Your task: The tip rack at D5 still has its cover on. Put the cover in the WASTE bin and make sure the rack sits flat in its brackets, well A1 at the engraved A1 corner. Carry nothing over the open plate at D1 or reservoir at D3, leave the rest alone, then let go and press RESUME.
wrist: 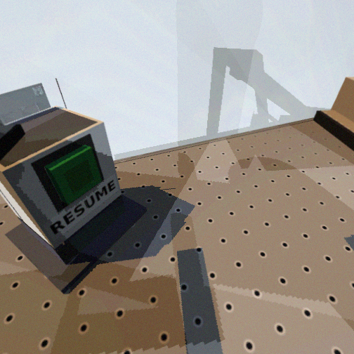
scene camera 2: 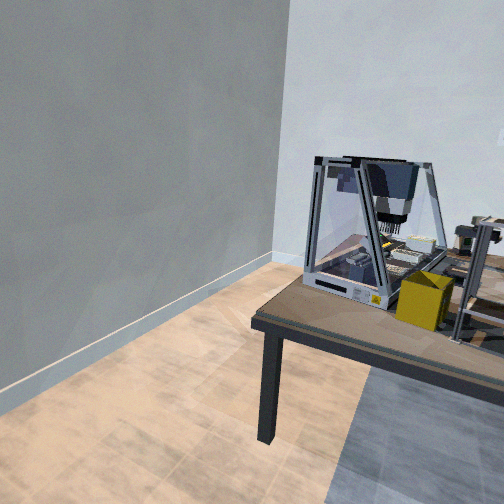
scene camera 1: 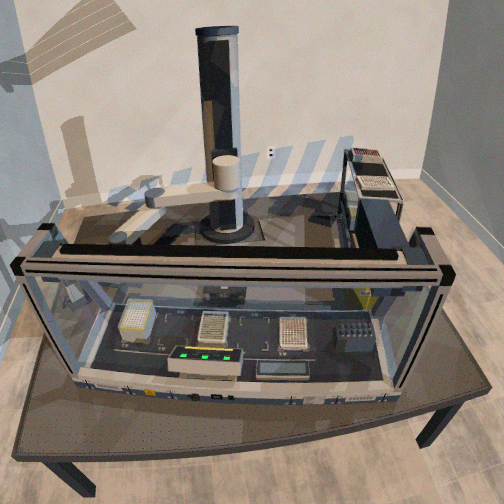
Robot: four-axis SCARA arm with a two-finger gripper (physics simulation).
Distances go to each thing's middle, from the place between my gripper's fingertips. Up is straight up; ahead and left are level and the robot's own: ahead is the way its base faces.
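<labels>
From my hand, the box with green RESUME button (wrist: pixel 59 190) is 8 cm below, 7 cm to the right and 8 cm ahead, and going by their middles it's the nearest to my hand of the things named here. There's a pipetting head (scene camera 2: pixel 390 210) too, 20 cm above my hand, 39 cm ahead of it and 90 cm to the left of it. And the yellow waste bin (scene camera 2: pixel 424 299), that's 7 cm below my hand, 24 cm ahead of it and 101 cm to the left of it.
</labels>
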